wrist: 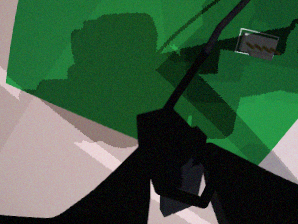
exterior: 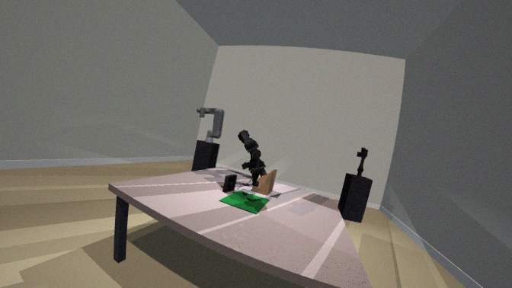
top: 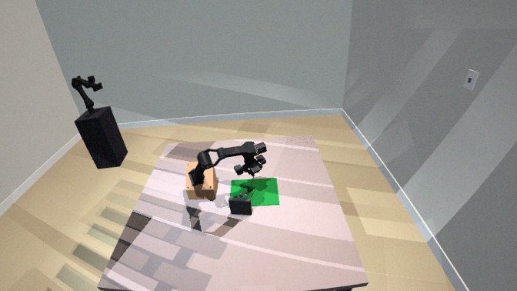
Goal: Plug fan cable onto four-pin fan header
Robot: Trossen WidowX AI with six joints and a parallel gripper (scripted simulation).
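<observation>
Now: the black fan plug 10 mm to the left of my gripper tip. The rest, counted from my gripper tip: white four-pin fan header: 130 mm below, 60 mm behind, 40 mm to the right; green board: 140 mm below, 30 mm to the right; black fan: 180 mm to the right, 90 mm behind, 70 mm below.
</observation>
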